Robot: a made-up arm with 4 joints. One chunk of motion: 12 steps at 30 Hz.
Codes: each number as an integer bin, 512 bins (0 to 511) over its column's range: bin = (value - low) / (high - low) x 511, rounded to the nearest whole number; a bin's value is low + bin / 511 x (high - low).
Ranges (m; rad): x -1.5..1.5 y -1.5..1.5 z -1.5..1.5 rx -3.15..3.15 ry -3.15..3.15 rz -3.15..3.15
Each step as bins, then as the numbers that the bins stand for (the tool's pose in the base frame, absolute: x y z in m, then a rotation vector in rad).
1 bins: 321 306 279 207 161 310
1 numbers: 0.3845 0.2965 0.1380 -0.5979 -1.1651 0.6719
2 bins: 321 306 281 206 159 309
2 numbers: 0.3845 0.2965 0.1497 -0.6103 -1.1897 0.6596
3 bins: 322 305 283 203 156 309
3 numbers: 0.3904 0.2906 0.1614 -0.6473 -1.2267 0.6596
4 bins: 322 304 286 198 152 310
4 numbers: 0.3904 0.2847 0.1791 -0.7089 -1.2760 0.6719
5 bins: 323 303 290 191 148 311
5 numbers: 0.3963 0.2789 0.2025 -0.7952 -1.3253 0.6842
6 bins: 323 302 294 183 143 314
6 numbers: 0.3963 0.2730 0.2260 -0.8938 -1.3870 0.7212
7 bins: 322 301 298 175 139 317
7 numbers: 0.3904 0.2671 0.2495 -0.9925 -1.4363 0.7582
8 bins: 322 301 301 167 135 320
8 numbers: 0.3904 0.2671 0.2671 -1.0911 -1.4856 0.7952
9 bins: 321 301 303 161 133 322
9 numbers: 0.3845 0.2671 0.2789 -1.1651 -1.5103 0.8199
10 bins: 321 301 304 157 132 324
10 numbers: 0.3845 0.2671 0.2847 -1.2144 -1.5226 0.8445
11 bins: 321 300 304 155 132 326
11 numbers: 0.3845 0.2613 0.2847 -1.2390 -1.5226 0.8692
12 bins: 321 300 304 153 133 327
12 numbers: 0.3845 0.2613 0.2847 -1.2637 -1.5103 0.8815
